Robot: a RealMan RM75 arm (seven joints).
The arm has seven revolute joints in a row. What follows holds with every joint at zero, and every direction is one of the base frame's.
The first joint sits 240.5 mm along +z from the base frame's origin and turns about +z.
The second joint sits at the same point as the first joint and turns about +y.
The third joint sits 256 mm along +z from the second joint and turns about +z.
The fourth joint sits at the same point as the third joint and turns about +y.
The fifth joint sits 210 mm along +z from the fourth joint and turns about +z.
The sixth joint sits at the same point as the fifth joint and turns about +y.
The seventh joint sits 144 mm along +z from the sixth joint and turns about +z.
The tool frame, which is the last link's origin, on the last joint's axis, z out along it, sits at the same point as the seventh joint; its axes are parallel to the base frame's.
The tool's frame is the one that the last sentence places.
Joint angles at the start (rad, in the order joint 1, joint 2, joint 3, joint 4, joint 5, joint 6, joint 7):
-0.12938 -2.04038 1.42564 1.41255 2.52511 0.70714 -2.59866
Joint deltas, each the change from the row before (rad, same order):
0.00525 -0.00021 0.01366 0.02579 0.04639 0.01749 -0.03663
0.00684 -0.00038 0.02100 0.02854 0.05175 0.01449 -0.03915
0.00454 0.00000 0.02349 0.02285 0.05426 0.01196 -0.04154
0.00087 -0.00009 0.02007 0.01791 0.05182 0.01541 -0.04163
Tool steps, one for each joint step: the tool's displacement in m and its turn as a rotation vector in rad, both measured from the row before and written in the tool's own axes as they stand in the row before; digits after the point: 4 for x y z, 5 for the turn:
0.0010 0.0017 -0.0024 0.01070 -0.01333 0.01372
0.0013 0.0029 -0.0025 0.01231 -0.01157 0.01909
0.0009 0.0030 -0.0016 0.01396 -0.01268 0.01885
0.0008 0.0025 -0.0011 0.01370 -0.01481 0.01421

